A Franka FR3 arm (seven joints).
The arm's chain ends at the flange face. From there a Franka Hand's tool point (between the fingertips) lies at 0.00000 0.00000 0.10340 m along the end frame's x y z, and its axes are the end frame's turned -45 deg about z.
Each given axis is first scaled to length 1.
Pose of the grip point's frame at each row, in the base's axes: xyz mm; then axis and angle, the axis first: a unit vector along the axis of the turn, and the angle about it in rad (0 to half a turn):
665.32 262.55 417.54 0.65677 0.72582 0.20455 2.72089
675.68 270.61 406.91 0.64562 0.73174 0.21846 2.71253
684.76 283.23 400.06 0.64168 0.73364 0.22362 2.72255
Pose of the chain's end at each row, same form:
608.10 260.92 503.65 0.87095 0.41280 0.26653 2.90835
616.36 266.82 491.52 0.86213 0.42194 0.28054 2.91108
625.50 277.77 484.62 0.85956 0.42529 0.28335 2.92426

